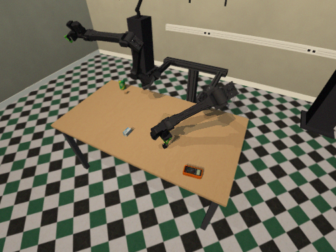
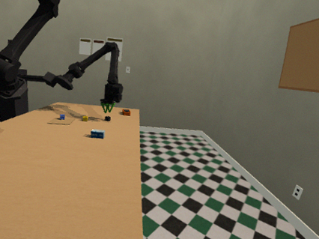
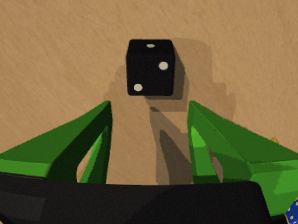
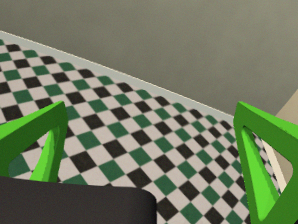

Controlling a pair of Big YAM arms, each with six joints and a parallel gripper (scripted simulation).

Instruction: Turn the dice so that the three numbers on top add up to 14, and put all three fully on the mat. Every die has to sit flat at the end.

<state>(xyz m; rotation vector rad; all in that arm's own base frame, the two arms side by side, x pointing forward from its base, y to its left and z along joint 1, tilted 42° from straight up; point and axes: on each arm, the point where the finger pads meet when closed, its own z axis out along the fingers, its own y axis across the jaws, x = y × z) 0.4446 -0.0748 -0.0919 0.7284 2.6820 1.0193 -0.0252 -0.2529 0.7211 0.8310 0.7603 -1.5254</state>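
Right now my left hand is 50 mm above the black die. The rest, counted from my left hand: blue die: 300 mm behind, 100 mm to the right, 50 mm below; tan mat: 280 mm behind, 140 mm to the right, 70 mm below; yellow die: 140 mm behind, 70 mm to the right, 50 mm below.
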